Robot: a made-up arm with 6 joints. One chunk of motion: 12 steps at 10 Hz.
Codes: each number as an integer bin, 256 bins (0 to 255) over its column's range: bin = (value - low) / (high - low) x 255, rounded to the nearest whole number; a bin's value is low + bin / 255 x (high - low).
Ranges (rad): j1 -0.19..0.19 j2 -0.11..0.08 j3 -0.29..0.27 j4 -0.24..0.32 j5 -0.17..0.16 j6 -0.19..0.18
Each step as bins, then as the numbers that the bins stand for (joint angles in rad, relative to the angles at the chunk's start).
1 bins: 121 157 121 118 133 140
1 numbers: -0.0097 0.0070 -0.0243 0.0191 0.0021 0.0131
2 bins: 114 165 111 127 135 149
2 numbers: -0.0201 0.0129 -0.0462 0.0389 0.0047 0.0262
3 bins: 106 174 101 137 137 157
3 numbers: -0.0320 0.0196 -0.0682 0.0609 0.0073 0.0378
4 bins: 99 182 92 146 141 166
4 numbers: -0.0425 0.0256 -0.0880 0.0806 0.0125 0.0509
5 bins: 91 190 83 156 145 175
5 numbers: -0.0544 0.0316 -0.1077 0.1026 0.0176 0.0639
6 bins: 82 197 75 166 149 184
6 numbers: -0.0678 0.0368 -0.1253 0.1245 0.0228 0.0770
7 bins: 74 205 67 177 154 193
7 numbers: -0.0797 0.0427 -0.1429 0.1487 0.0293 0.0900
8 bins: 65 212 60 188 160 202
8 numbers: -0.0931 0.0480 -0.1582 0.1729 0.0371 0.1031
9 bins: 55 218 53 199 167 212
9 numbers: -0.1080 0.0524 -0.1736 0.1970 0.0461 0.1176
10 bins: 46 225 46 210 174 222
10 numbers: -0.1215 0.0576 -0.1890 0.2212 0.0552 0.1321
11 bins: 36 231 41 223 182 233
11 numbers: -0.1364 0.0621 -0.2000 0.2497 0.0655 0.1481
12 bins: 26 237 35 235 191 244
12 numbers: -0.1513 0.0666 -0.2131 0.2761 0.0772 0.1640
